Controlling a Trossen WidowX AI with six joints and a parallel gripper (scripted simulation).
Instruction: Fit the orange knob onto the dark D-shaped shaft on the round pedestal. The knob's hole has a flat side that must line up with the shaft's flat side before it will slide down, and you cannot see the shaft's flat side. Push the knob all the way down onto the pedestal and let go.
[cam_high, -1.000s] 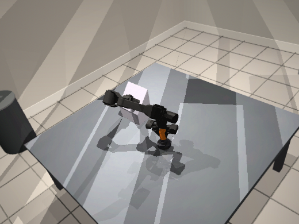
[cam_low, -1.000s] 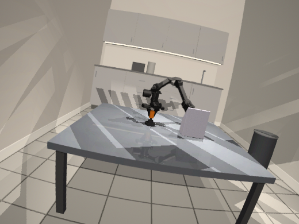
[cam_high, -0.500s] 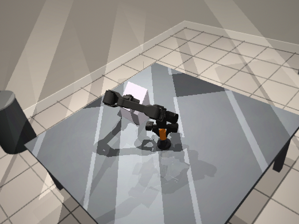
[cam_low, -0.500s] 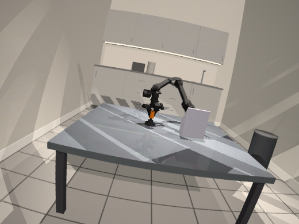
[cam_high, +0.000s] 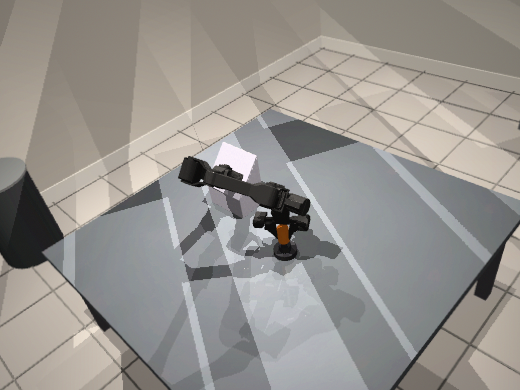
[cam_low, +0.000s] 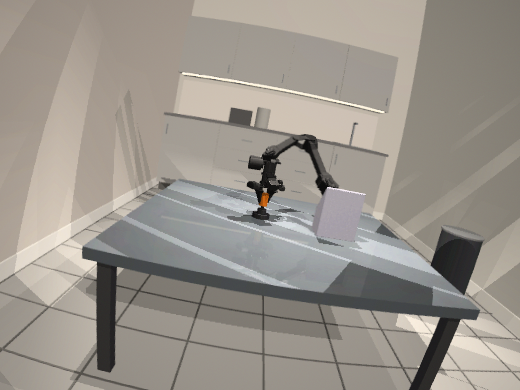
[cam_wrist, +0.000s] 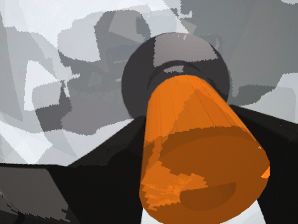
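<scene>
Right now my gripper tip is 2 cm below the orange knob. From my gripper tip the other things lie so: round dark pedestal: 4 cm below.
</scene>
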